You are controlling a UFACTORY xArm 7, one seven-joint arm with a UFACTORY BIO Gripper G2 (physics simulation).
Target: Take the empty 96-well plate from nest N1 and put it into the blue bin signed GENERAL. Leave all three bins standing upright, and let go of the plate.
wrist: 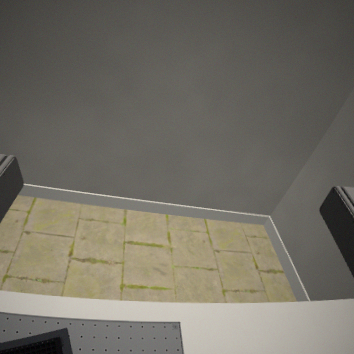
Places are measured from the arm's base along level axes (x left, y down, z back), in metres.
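Pixels of known places: hand at its tool point: [180,218].
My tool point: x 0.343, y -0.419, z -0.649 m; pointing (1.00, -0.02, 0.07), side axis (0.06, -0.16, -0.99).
For each thing: its top centre in the pictures, then the offset to it from my tool point. "pt": a spot on its surface instead. Level surfaces: height alone.
- black 96-well plate at a spot on its surface: [42,347] pt dz +0.123, dx +0.082, dy +0.498 m
- dark nest at a spot on its surface: [65,338] pt dz +0.088, dx +0.109, dy +0.502 m
- grey perforated board at its surface level: dy +0.513 m
- white table at its surface level: dy +0.526 m
Part of the black 96-well plate [42,347] shows at the bottom left corner of the wrist view. It sits in a dark nest [65,338], and the lower frame edge cuts off both. My gripper [172,207] is open, with its two dark fingers wide apart at the left and right edges of the view and nothing between them. The plate lies low in the view, below the line between the fingertips and apart from them. The nest's label cannot be read. The blue bin signed GENERAL and the other two bins do not show in this view.
A grey perforated board [145,337] lies under the nest, with its corner near the bottom middle. The white table [250,325] ends in an edge across the lower part of the view. Beyond it are a tiled floor [147,262] and grey walls [165,100].
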